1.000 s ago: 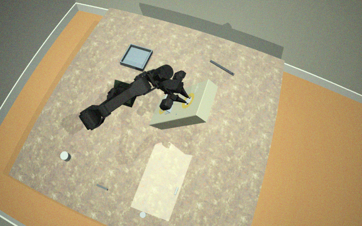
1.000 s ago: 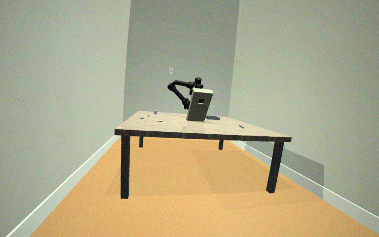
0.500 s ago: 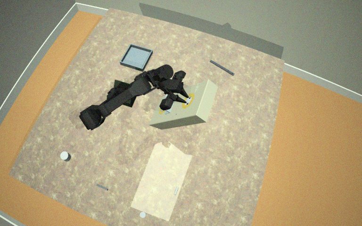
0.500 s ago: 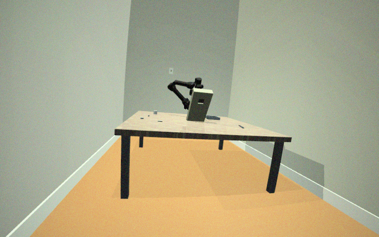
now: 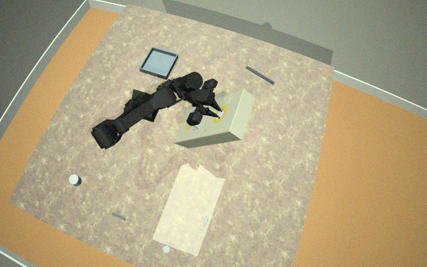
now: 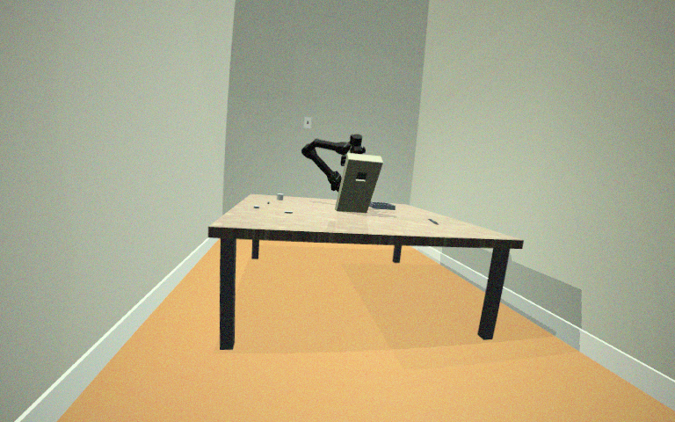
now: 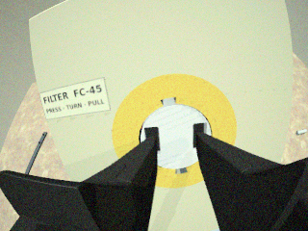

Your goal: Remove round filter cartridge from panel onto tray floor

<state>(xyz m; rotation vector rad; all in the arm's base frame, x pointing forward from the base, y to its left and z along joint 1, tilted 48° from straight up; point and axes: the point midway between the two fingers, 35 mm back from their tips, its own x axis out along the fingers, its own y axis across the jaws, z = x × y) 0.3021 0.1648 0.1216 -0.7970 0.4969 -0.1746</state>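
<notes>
My gripper tip is now 20 mm short of the round filter cartridge and 10 mm above it. The rest, counted from my gripper tip: blue-grey tray: 420 mm behind, 260 mm to the left, 230 mm below; then short dark bar: 500 mm to the right, 240 mm below, 230 mm behind; then beige service panel: 90 mm below, 30 mm behind.
</notes>
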